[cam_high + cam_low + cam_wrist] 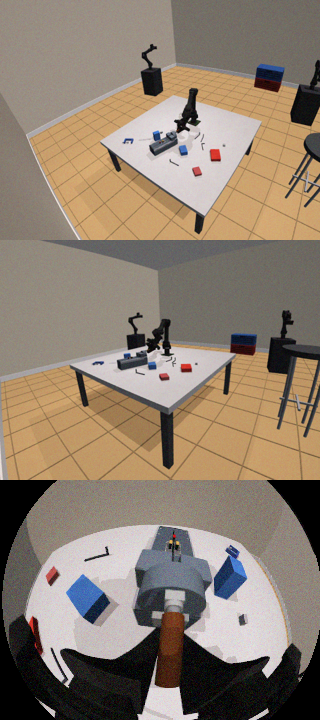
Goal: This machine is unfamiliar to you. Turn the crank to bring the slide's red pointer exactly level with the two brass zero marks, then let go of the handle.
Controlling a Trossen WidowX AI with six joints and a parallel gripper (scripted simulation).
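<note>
Right now the brown crank handle is 2 cm behind my gripper tip, 2 cm above it and 1 cm to the left of it. Also, from my gripper tip: red pointer (18 cm ahead, 9 cm to the right, 1 cm below).
</note>
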